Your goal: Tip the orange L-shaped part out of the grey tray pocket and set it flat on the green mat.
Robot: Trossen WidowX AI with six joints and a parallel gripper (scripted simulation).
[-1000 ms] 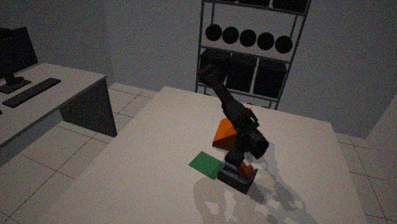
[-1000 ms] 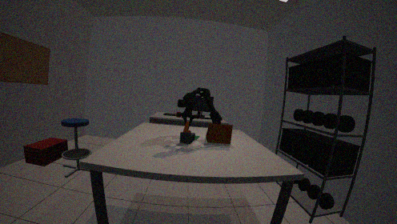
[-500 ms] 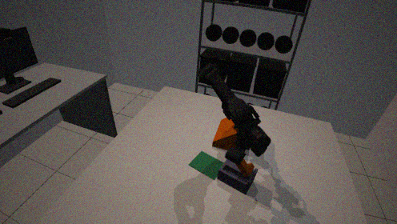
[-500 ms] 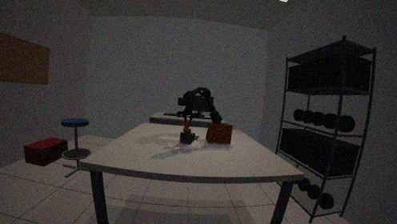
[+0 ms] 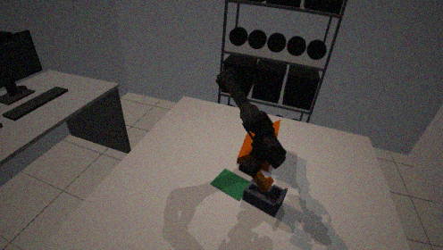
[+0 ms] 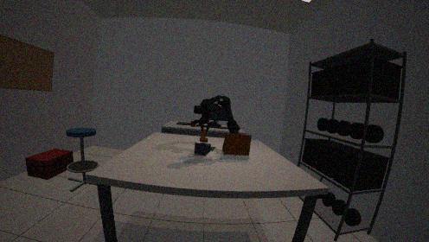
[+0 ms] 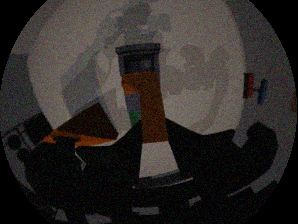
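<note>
Now: gripper tip 4 cm past the green mat, 9 cm to the left of it and 17 cm above it. From my gripper tip the other things lie so: orange L-shaped part (4 cm to the left, 3 cm below).
</note>
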